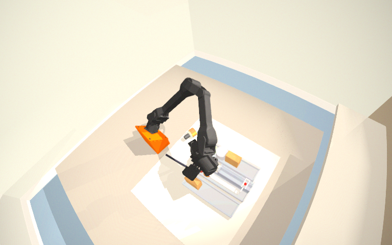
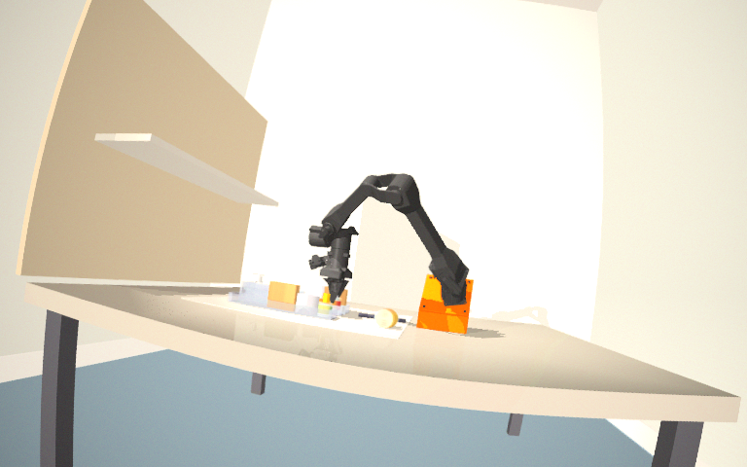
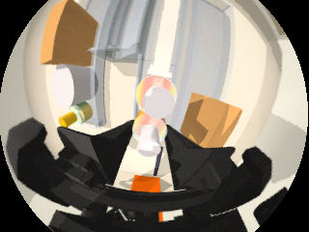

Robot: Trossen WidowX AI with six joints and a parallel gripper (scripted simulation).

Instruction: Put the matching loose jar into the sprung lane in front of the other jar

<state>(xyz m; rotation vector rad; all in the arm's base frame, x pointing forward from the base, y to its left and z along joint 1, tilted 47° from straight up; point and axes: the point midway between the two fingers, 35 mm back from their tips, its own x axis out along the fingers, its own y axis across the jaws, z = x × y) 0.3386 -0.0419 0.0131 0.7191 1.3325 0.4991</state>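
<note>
Right now the dark rod is 14 cm behind my gripper tip, 3 cm to the right of it and 3 cm below it.
</note>
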